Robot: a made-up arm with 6 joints.
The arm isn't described. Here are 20 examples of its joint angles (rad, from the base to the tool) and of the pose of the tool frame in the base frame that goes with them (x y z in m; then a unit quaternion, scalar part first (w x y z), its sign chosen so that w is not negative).
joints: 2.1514 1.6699 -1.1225 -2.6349 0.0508 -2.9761
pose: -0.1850 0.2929 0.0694 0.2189 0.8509 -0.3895 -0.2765
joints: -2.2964 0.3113 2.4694 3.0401 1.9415 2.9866
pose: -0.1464 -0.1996 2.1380 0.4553 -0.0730 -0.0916 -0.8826
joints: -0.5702 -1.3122 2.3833 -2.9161 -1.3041 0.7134
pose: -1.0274 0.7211 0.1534 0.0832 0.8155 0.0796 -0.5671
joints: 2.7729 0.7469 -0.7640 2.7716 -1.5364 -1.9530
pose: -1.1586 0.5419 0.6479 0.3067 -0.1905 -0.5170 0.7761
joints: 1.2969 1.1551 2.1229 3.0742 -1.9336 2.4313
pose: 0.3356 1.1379 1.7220 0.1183 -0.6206 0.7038 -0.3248
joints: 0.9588 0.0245 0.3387 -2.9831 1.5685 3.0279
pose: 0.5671 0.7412 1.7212 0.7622 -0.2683 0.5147 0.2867
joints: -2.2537 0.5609 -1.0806 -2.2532 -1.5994 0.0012
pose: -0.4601 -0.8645 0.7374 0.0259 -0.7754 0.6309 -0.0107
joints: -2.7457 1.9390 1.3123 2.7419 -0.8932 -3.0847
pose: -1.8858 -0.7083 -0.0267 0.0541 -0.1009 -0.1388 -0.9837
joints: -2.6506 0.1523 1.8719 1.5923 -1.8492 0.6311
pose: -0.2224 0.1462 2.2177 0.4577 -0.2344 -0.1336 0.8472
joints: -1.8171 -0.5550 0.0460 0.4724 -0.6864 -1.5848
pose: -0.1683 -0.3819 1.9574 0.4003 0.2886 -0.4854 -0.7218
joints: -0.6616 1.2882 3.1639 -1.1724 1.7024 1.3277
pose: 0.4607 -0.6404 1.4646 0.0363 0.2980 -0.8108 -0.5024
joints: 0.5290 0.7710 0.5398 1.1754 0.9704 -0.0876
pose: 1.4360 1.0540 1.3283 0.6823 -0.3333 -0.3872 0.5229
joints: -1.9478 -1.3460 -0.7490 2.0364 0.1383 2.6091
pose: 0.0517 0.0491 1.4510 0.5697 0.2748 -0.6483 -0.4239
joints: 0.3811 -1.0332 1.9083 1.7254 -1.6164 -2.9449
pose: -1.2001 -0.7395 1.1003 0.4980 -0.6649 0.4965 -0.2517
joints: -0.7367 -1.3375 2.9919 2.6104 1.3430 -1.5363
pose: -0.7698 0.8603 0.1562 0.3489 0.4736 0.5945 0.5482
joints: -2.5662 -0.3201 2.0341 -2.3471 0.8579 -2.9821
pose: 0.5421 0.5081 2.1806 0.2260 0.5815 0.1301 0.7706
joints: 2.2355 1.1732 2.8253 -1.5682 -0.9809 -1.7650
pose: -0.7373 0.6132 1.8251 0.4265 0.0660 -0.7319 -0.5273
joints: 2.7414 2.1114 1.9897 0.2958 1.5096 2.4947
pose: -1.7091 0.6462 0.3462 0.5834 0.1471 -0.7982 0.0305
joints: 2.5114 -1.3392 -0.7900 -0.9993 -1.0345 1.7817
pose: -0.0370 -0.1906 1.2779 0.1126 0.0137 0.4698 -0.8755
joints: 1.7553 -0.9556 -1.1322 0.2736 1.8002 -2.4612
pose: -0.0769 0.0632 1.4164 0.3599 -0.4966 -0.3905 -0.6866
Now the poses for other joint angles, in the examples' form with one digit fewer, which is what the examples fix.
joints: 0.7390 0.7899 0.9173 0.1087 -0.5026 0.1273
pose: 1.360 1.223 1.438 0.912 -0.174 0.133 0.348
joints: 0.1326 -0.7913 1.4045 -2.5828 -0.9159 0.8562
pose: -1.260 -0.065 1.840 0.153 -0.042 -0.553 0.818
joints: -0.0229 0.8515 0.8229 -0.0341 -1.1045 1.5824
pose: 1.773 -0.033 1.151 0.608 -0.585 0.378 0.381
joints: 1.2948 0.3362 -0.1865 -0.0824 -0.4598 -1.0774
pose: 0.357 1.293 1.107 0.733 0.145 0.616 0.250
